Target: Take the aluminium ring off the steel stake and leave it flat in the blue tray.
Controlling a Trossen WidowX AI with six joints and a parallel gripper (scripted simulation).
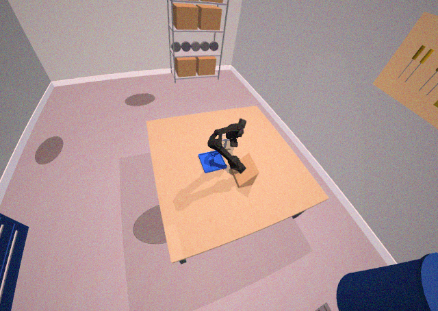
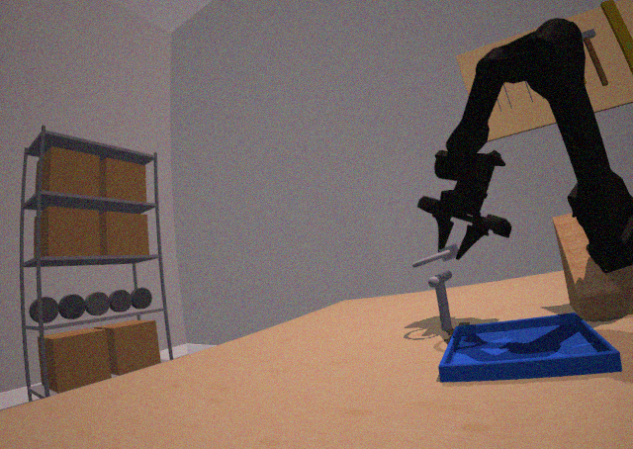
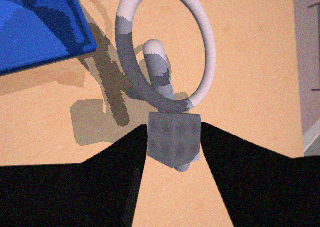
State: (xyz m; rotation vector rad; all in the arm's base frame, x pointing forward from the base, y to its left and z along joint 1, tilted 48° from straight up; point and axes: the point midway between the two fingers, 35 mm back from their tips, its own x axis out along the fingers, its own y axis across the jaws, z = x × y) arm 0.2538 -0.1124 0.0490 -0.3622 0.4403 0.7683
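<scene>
My gripper tip is now 40 mm to the right of the aluminium ring and 20 mm short of it. From my gripper tip the other things lie so: blue tray (190 mm to the left, 130 mm below, 80 mm behind).
</scene>
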